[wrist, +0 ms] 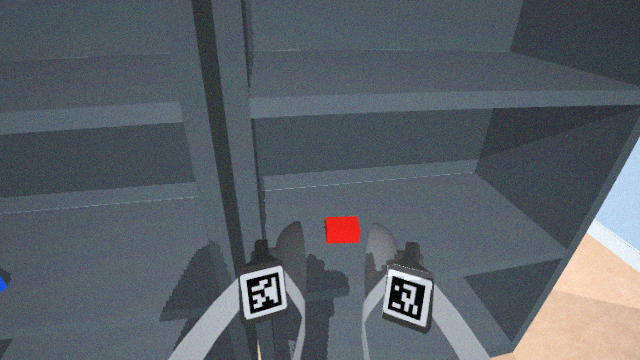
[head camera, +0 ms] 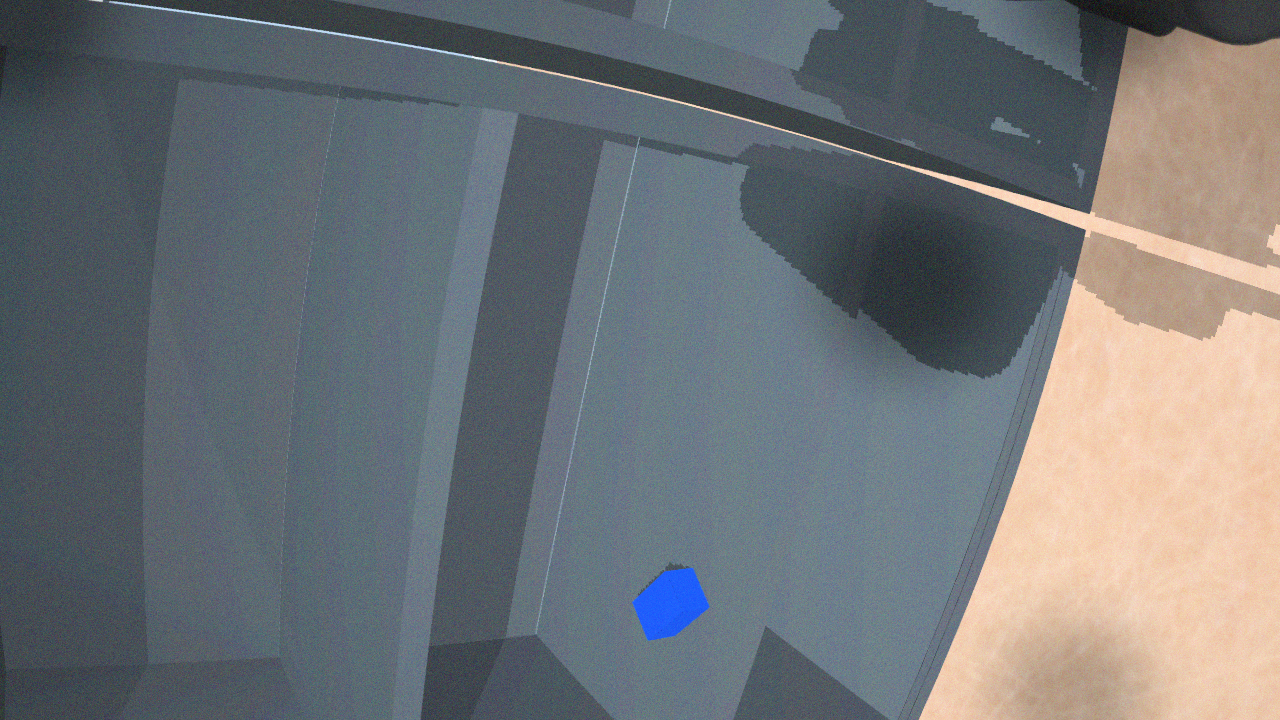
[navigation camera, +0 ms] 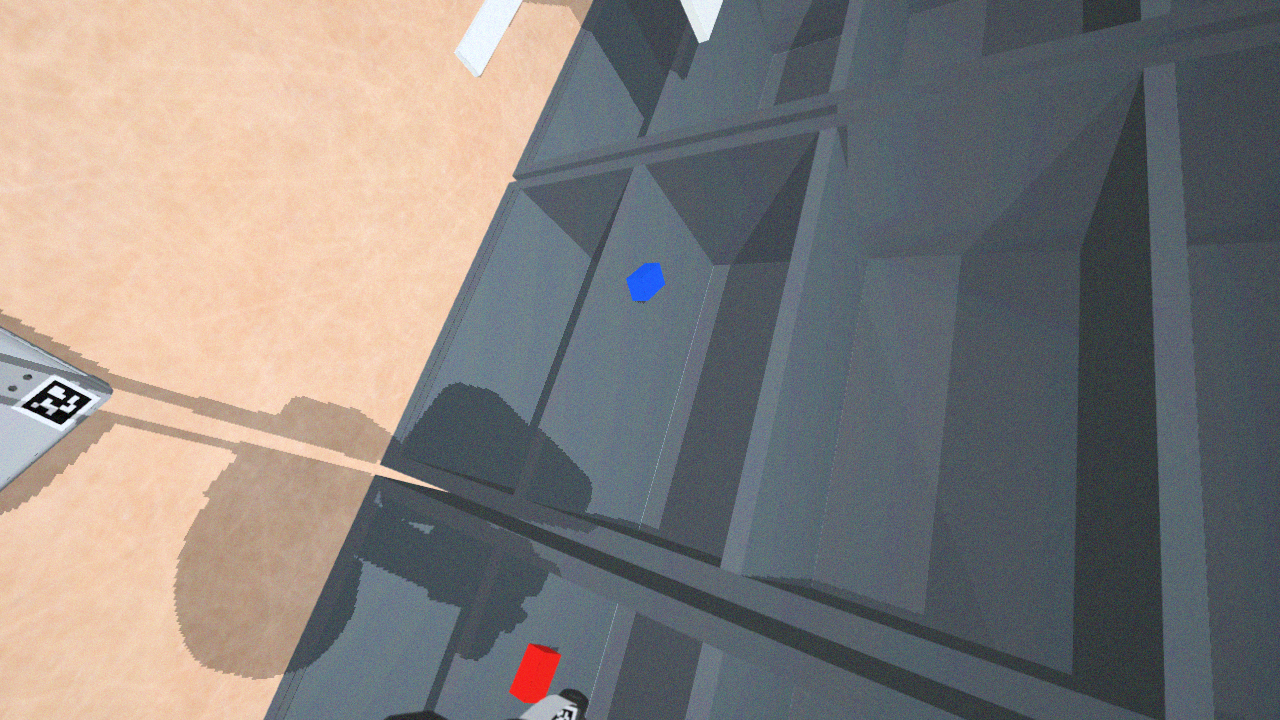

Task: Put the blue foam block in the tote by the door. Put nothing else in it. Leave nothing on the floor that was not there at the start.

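Places are measured from the robot's base along level axes (x left, y back, z up), in centimetres.
Where they show: gripper, between the fingertips: (wrist: 336, 248).
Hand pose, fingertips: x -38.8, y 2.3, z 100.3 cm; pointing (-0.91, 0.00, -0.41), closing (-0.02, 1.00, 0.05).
After its pixels a point has its place.
The blue foam block (head camera: 670, 604) @[x -62.5, y -77.9, z 57.8 cm] (navigation camera: 646, 282) @[x -62.5, y -77.8, z 57.9 cm] lies on a lower shelf of the dark grey shelf unit (head camera: 465, 358) @[x -62.6, y -41.7, z 96.3 cm] (navigation camera: 776, 385) @[x -60.3, y -49.8, z 98.3 cm] (wrist: 234, 125). A sliver of the blue block (wrist: 2, 284) @[x -65.5, y -75.3, z 54.8 cm] shows at the left edge of the wrist view, in the bay left of the uprights. My gripper (wrist: 336, 248) @[x -38.8, y 2.3, z 100.3 cm] is open and empty. In the wrist view its fingers point into the neighbouring bay, on either side of a red block but apart from it. Part of one finger shows at the bottom of the navigation view. The tote and the door do not show.
The red block (navigation camera: 535, 673) @[x -91.3, y 3.8, z 57.7 cm] (wrist: 342, 230) @[x -91.5, y 4.1, z 57.7 cm] rests on the shelf of the bay beside the blue block's. Double uprights separate these bays. My base's marked corner (navigation camera: 53, 402) @[x -12.7, y 0.4, z 16.1 cm] is over the floor at left. White pieces (navigation camera: 487, 37) @[x -10.9, y -126.9, z 2.5 cm] (navigation camera: 703, 17) @[x -23.2, y -117.0, z 72.0 cm] show at the top. A blue wall (wrist: 619, 185) @[x -170.0, y 151.2, z 33.5 cm] stands at right.
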